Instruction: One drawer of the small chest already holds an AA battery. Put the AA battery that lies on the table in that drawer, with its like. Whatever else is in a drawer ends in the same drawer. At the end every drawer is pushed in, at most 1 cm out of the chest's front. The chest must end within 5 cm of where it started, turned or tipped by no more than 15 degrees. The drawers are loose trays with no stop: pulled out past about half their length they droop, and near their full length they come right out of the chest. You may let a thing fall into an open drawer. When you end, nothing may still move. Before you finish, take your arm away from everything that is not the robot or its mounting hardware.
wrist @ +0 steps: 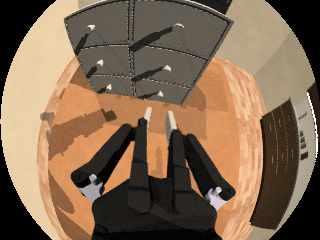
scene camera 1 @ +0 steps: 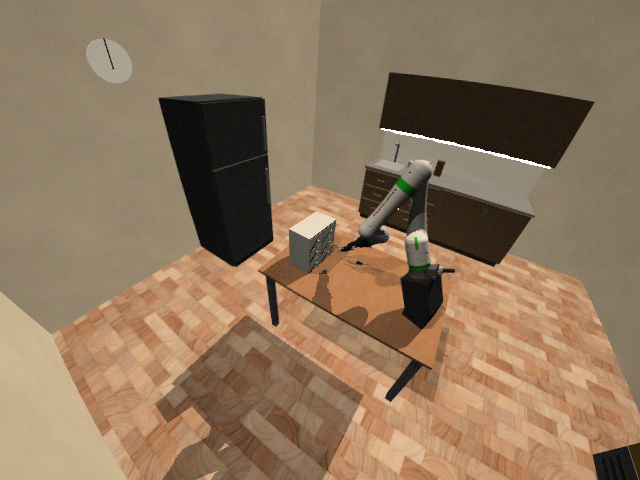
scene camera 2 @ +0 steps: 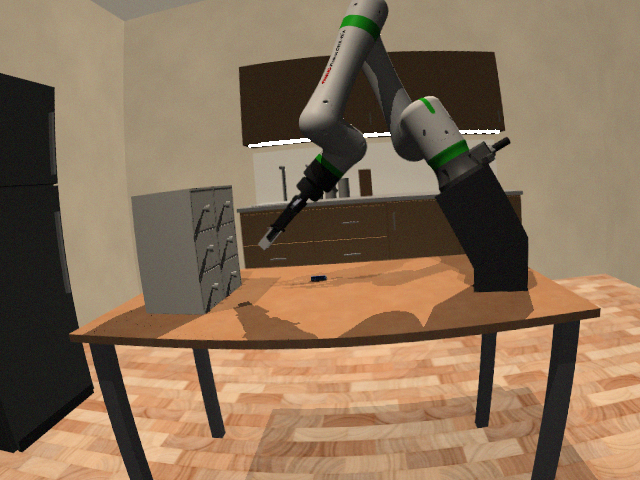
Labels:
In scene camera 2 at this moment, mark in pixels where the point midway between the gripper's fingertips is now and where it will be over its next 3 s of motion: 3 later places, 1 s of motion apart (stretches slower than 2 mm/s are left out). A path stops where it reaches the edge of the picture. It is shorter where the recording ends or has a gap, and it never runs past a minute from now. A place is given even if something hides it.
The gripper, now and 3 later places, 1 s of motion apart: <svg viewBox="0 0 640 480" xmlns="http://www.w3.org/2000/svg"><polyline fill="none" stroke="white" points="263,246 246,273 239,274 236,274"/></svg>

